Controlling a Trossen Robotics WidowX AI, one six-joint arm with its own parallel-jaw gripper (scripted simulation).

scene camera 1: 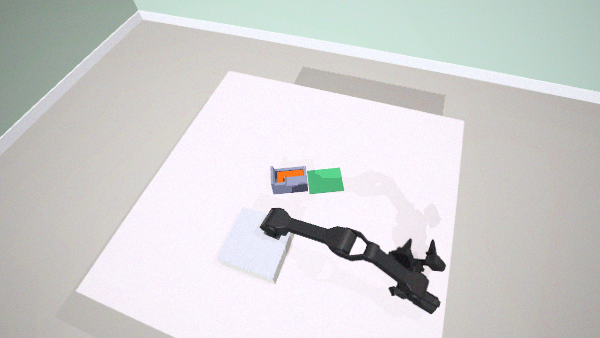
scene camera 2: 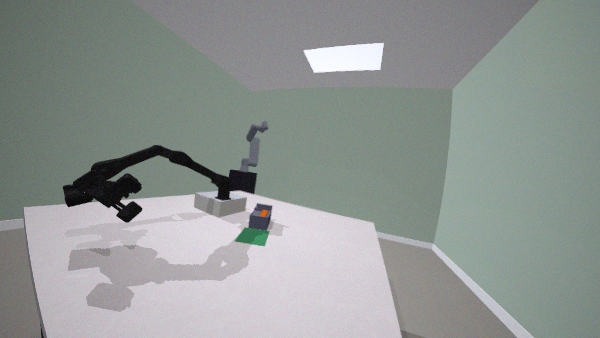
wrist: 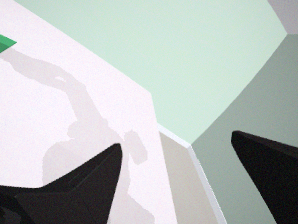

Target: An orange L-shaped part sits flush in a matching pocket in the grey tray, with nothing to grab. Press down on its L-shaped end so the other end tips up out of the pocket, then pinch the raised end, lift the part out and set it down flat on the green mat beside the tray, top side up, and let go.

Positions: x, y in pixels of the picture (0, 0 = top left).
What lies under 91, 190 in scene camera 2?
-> My gripper.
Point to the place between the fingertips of my gripper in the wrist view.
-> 177, 143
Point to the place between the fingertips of my gripper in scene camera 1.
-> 421, 239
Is my gripper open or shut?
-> Open.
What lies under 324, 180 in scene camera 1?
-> A green mat.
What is my gripper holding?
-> Nothing.
